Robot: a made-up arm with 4 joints.
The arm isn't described. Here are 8 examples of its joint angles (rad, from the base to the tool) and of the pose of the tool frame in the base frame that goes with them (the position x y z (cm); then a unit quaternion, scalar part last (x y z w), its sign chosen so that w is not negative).
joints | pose
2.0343 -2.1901 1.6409 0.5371 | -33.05 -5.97 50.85 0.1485 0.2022 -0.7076 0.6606
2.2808 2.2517 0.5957 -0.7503 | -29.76 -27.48 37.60 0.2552 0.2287 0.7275 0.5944
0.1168 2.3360 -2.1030 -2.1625 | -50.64 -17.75 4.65 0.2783 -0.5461 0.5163 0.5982
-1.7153 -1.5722 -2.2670 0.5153 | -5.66 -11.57 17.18 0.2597 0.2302 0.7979 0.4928
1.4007 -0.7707 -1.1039 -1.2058 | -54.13 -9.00 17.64 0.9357 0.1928 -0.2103 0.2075
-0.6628 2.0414 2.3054 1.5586 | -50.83 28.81 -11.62 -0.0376 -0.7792 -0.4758 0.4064
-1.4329 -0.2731 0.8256 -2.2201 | -20.30 0.32 -24.14 -0.2819 -0.8600 -0.3611 0.2247
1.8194 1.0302 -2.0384 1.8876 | -60.17 31.52 23.04 -0.8747 0.3727 0.2786 0.1354
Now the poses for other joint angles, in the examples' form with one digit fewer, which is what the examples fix.
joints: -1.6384 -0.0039 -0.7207 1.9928
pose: -20.8 -3.3 33.2 -0.241 0.371 0.754 0.486
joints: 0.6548 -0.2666 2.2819 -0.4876
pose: -43.8 37.8 3.0 -0.696 -0.187 -0.293 0.629
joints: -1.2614 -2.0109 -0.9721 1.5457
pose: -30.0 6.1 38.2 0.314 0.211 -0.913 0.150
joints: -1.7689 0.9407 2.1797 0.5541
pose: -53.8 -6.8 -18.5 0.667 -0.651 0.007 0.362
